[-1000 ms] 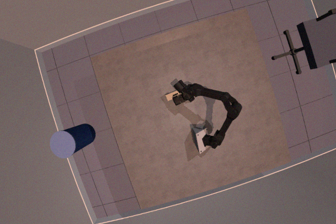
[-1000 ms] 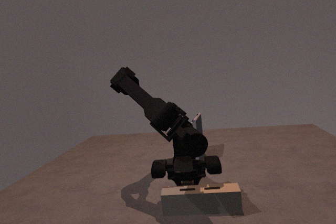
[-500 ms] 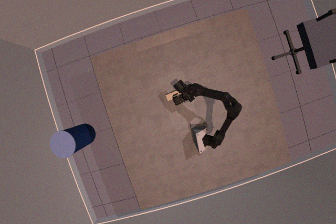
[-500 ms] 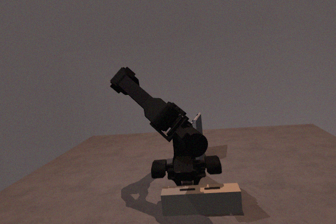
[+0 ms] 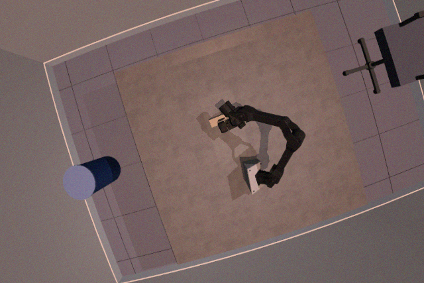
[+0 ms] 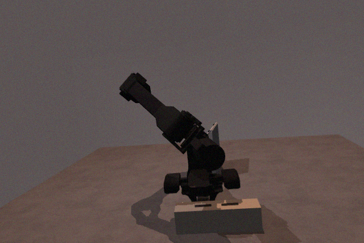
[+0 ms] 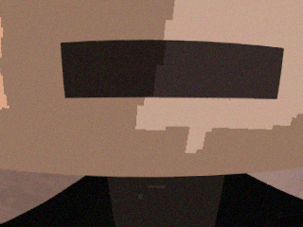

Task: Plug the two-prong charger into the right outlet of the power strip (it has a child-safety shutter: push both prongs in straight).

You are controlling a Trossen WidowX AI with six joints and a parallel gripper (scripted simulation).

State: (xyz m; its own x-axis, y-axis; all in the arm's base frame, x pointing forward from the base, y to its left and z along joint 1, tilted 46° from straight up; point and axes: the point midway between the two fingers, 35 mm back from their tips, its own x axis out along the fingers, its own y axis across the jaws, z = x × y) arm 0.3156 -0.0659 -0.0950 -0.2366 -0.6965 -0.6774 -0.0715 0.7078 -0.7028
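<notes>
Right now my gripper tip is 2 cm short of the charger and 1 cm below it.
</notes>
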